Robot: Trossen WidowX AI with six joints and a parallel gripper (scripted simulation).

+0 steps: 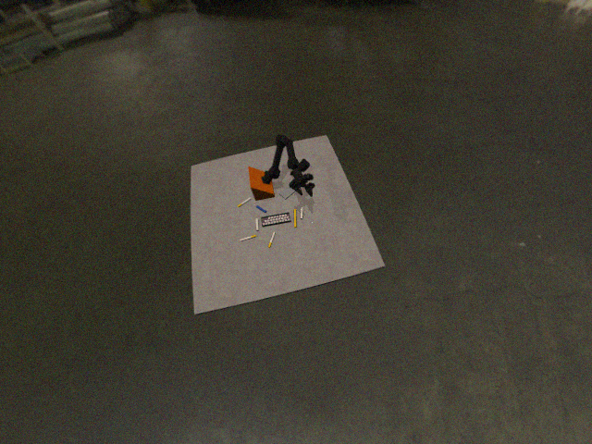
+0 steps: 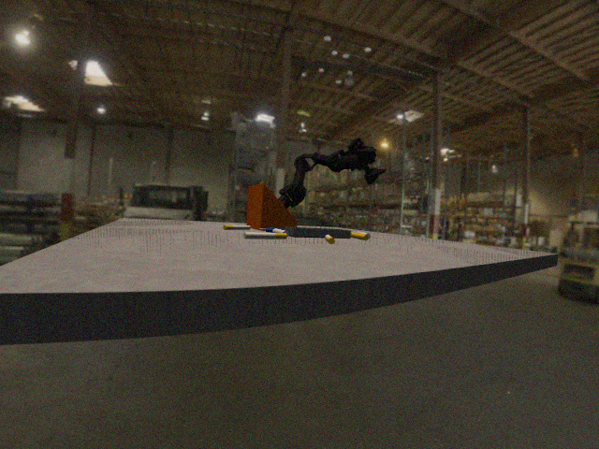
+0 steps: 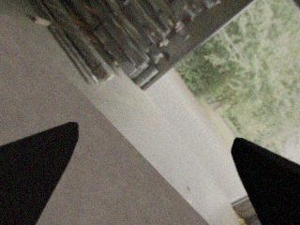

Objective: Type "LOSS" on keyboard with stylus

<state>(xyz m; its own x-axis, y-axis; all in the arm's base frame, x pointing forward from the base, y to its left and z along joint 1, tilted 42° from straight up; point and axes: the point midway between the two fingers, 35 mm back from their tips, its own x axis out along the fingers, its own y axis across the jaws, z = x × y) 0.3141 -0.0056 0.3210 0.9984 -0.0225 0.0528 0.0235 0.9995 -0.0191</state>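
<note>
My gripper tip is 21 cm past the blue stylus, 33 cm to the left of it and 28 cm above it. From my gripper tip the other things lie so: grey stylus tip (24 cm behind, 34 cm to the right, 28 cm below).
</note>
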